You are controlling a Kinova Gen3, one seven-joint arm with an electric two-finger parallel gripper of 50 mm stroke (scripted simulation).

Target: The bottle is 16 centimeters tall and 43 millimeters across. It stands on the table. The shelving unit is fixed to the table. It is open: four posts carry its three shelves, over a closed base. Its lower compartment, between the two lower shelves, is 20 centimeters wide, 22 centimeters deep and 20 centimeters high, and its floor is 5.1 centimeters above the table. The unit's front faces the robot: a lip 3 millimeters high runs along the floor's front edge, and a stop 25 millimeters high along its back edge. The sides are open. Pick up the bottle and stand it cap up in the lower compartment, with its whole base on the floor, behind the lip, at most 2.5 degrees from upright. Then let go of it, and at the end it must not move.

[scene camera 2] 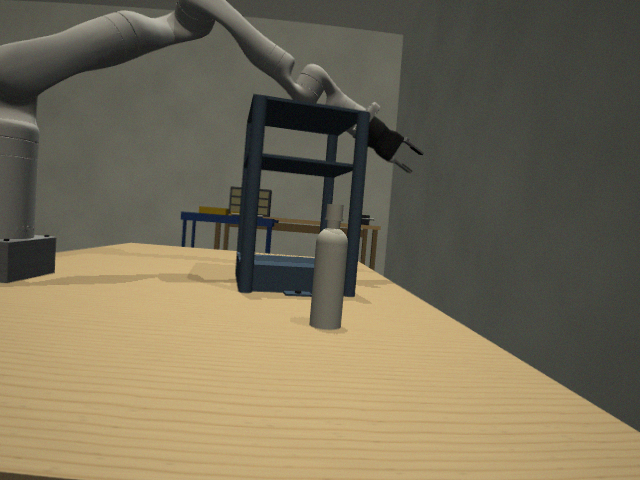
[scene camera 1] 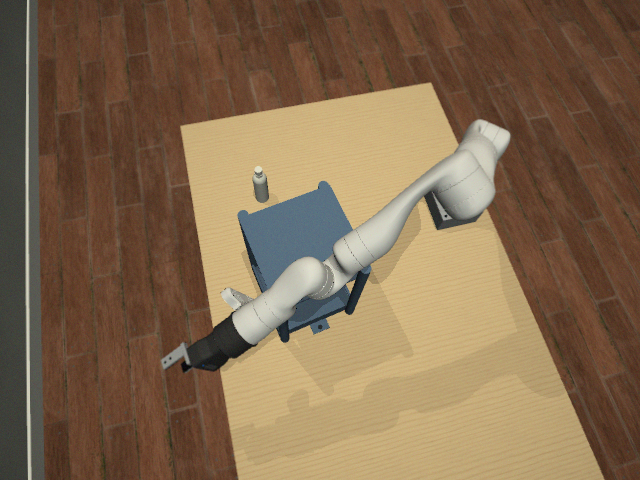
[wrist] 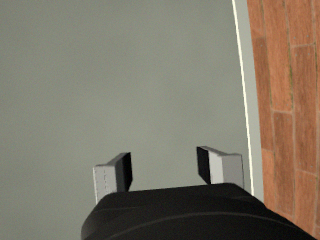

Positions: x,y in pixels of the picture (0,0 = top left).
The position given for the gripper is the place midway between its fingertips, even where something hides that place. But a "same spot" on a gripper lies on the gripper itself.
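The gripper is visible in scene camera 2 [415,162], and likewise in scene camera 1 and the wrist view. On the gripper, [scene camera 1: 181,351] and [wrist: 120,187] are the same spot. For a blue shelving unit, [scene camera 1: 308,225] and [scene camera 2: 293,114] are the same spot.
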